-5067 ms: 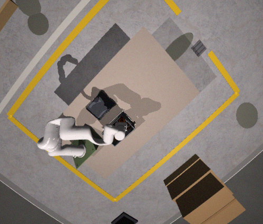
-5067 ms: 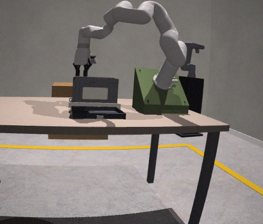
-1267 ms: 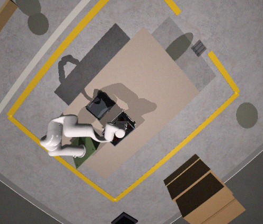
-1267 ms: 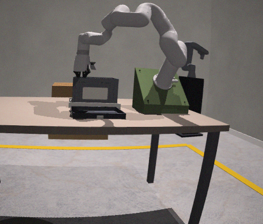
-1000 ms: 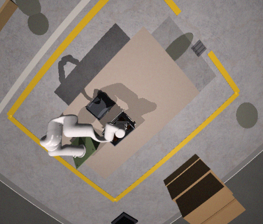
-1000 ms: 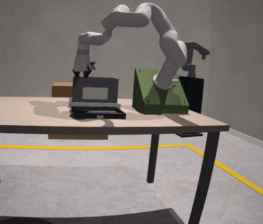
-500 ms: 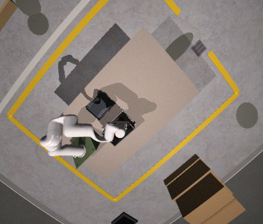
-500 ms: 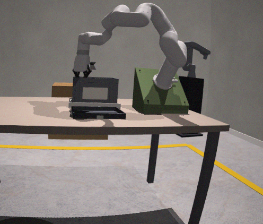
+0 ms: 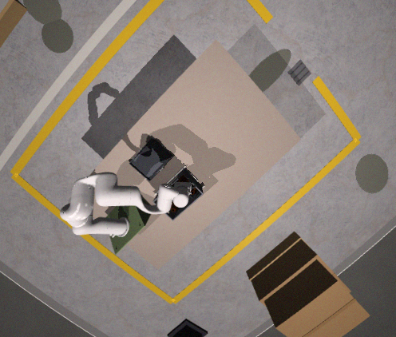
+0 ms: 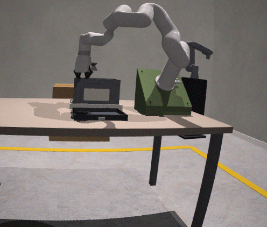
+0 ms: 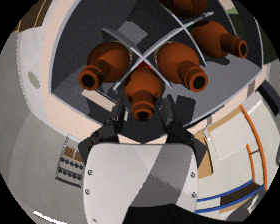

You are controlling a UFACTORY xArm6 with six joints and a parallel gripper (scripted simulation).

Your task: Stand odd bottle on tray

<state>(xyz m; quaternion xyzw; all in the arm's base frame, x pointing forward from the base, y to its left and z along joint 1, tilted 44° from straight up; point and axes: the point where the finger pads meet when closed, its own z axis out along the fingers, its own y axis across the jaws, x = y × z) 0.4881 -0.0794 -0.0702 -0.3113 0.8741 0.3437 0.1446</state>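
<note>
My hand is 180 mm past the glass bottle, 70 mm to the left of it and 70 mm above it. Also, from my hand: dark crate (90 mm behind, 30 mm to the right, 70 mm below); flat dark tray (50 mm behind, 260 mm to the left, 150 mm below).
</note>
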